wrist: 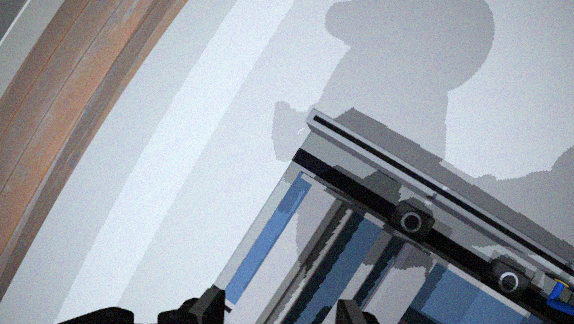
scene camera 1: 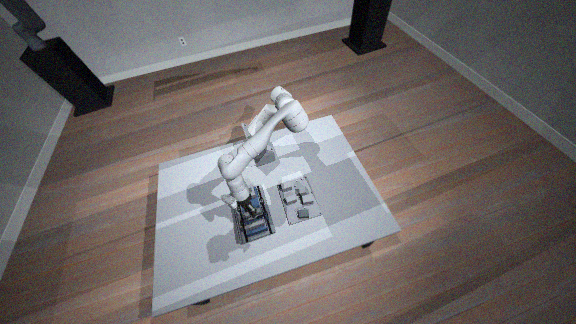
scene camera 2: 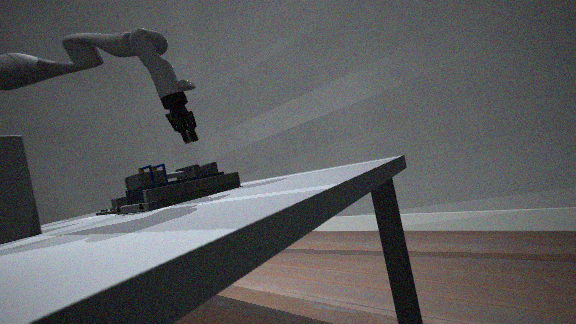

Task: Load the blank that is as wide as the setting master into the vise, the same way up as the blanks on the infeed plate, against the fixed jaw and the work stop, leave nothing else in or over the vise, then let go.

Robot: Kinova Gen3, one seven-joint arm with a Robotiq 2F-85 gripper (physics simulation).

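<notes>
The vise lies on the table, with dark rails, pale crossbars and blue surfaces between them. My gripper is part open with nothing between the fingers. It hangs above the vise, tilted, clear of it in the second scene view. In the wrist view the fingertips are at the bottom edge, over one end of the vise. The infeed plate lies beside the vise and bears several grey blocks, among them a darker one. Their widths, the setting master and the work stop cannot be made out.
Blue tubes stand up at one end of the vise. Round-headed clamps sit along its rail. A tall grey block is at the left in the second scene view. Black pedestals stand beyond the table.
</notes>
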